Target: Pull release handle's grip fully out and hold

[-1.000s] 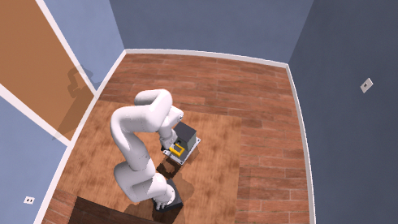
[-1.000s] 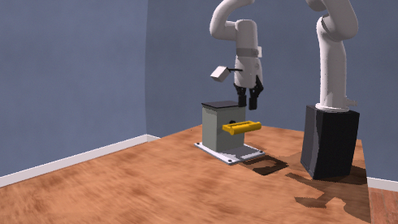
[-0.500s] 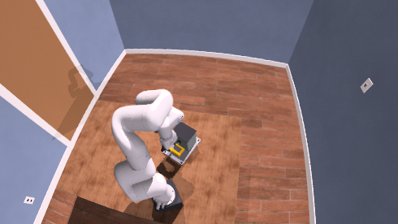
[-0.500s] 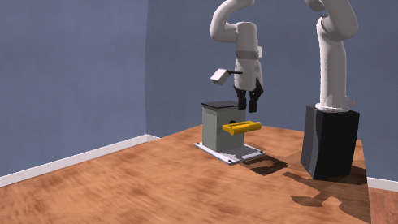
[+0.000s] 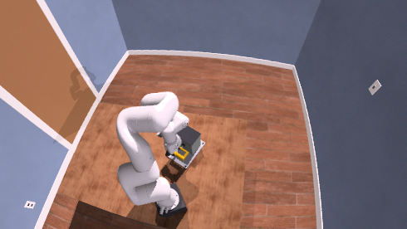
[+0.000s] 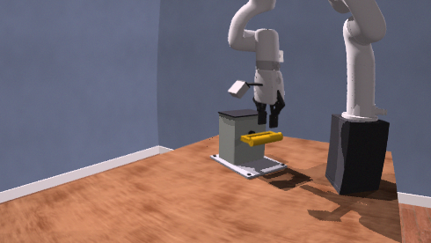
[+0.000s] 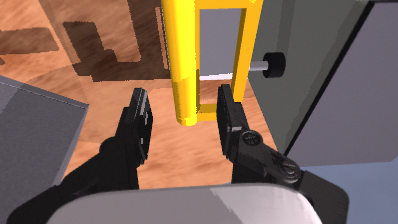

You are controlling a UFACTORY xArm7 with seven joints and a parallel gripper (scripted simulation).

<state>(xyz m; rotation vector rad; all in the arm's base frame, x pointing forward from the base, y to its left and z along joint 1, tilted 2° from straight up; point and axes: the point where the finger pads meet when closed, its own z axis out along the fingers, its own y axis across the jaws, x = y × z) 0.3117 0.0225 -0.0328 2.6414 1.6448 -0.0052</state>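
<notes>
My gripper is now 16 cm above the base plate, 9 cm short of it and 4 cm to the left of it.
</notes>
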